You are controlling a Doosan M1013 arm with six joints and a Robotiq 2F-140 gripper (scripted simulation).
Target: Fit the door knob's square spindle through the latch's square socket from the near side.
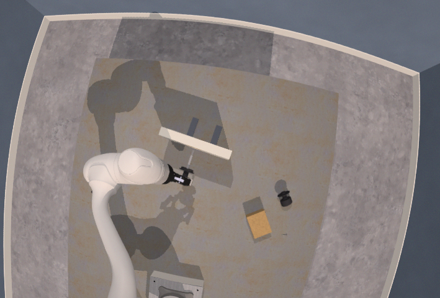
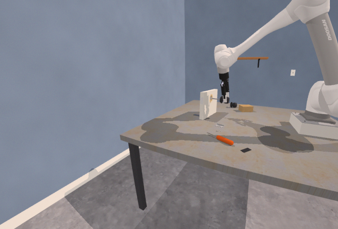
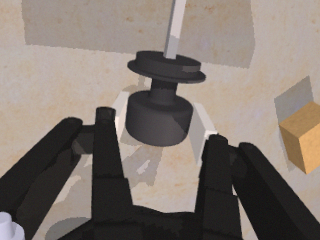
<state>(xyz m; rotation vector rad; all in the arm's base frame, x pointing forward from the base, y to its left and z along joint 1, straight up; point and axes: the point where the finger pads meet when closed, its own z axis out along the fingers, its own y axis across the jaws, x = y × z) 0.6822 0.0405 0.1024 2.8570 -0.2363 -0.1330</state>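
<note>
The latch socket lies 150 mm ahead of my hand, 30 mm to the right of it and 20 mm below it. From my hand the other things lie so: tan block (170 mm behind, 380 mm to the right, 160 mm below); orange screwdriver (40 mm behind, 430 mm to the left, 180 mm below); pale wood door panel (150 mm ahead, 30 mm to the right, 50 mm below).
</note>
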